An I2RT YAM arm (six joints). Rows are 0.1 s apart.
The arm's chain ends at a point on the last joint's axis. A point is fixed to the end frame.
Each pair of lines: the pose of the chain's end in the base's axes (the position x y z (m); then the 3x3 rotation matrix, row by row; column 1 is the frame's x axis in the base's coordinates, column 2 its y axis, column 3 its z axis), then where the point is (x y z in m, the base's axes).
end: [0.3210 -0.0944 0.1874], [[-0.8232 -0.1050 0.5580], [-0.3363 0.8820 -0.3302], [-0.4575 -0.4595 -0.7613]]
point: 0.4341 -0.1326 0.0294
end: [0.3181 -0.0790 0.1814], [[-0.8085 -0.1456 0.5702], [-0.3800 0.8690 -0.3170], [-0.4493 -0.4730 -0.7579]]
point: 0.4324 -0.1146 0.0237
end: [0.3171 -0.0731 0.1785], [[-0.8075 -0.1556 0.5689], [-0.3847 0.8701 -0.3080], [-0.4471 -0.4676 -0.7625]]
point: 0.4309 -0.1069 0.0200
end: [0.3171 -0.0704 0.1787], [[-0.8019 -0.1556 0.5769], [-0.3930 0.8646 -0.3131], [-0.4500 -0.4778 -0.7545]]
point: 0.4324 -0.1053 0.0215
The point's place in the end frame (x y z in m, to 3 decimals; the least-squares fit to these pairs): -0.008 0.027 0.196
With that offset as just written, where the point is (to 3 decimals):
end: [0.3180 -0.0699 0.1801], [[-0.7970 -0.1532 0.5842], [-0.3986 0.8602 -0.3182], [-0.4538 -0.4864 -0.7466]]
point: 0.435 -0.106 0.024
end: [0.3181 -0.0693 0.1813], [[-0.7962 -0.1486 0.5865], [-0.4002 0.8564 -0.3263], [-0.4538 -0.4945 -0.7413]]
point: 0.435 -0.107 0.026
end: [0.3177 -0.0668 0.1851], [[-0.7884 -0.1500 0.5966], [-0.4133 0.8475 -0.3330], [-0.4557 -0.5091 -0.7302]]
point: 0.437 -0.106 0.032
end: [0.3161 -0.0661 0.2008], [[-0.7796 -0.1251 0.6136], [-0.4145 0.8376 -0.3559], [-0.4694 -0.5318 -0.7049]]
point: 0.439 -0.110 0.052
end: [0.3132 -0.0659 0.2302], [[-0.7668 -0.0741 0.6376], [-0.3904 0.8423 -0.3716], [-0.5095 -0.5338 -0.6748]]
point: 0.442 -0.113 0.088
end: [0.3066 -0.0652 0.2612], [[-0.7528 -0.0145 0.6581], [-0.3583 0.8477 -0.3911], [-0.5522 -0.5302 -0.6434]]
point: 0.441 -0.116 0.125
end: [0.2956 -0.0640 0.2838], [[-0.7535 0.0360 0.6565], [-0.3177 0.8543 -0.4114], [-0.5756 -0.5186 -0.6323]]
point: 0.431 -0.119 0.150
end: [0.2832 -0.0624 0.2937], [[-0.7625 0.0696 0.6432], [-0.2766 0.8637 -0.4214], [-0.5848 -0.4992 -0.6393]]
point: 0.417 -0.119 0.160
